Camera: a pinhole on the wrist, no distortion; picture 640 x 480 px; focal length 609.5 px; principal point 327.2 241.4 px. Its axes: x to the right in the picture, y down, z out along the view. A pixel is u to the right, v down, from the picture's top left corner.
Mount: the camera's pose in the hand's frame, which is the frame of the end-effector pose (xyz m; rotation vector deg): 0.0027 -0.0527 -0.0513 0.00 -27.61 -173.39
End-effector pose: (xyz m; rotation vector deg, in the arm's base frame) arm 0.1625 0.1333 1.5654 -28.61 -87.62 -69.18
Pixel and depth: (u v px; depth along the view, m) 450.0 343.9 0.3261
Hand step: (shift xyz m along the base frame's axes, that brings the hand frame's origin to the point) -0.1171 0.2558 -0.0358
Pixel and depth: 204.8 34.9 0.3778
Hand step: 0.0069 0.2927 0.1627
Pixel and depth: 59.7 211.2 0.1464
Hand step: -0.0585 0.0584 0.0673
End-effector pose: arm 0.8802 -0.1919 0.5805 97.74 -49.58 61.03
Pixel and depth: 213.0 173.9 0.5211
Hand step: 0.0005 -0.4639 0.0513
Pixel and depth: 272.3 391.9 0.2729
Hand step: 0.1009 -0.2073 -0.0303
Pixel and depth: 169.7 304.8 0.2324
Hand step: 0.0713 -0.1715 0.0207
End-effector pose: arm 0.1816 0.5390 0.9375 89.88 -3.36 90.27
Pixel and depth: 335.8 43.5 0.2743
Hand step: 0.0711 -0.1840 0.0886
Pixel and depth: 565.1 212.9 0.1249
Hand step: 0.0498 -0.0572 -0.0327
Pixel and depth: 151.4 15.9 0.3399
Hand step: 0.0916 -0.1993 0.2127
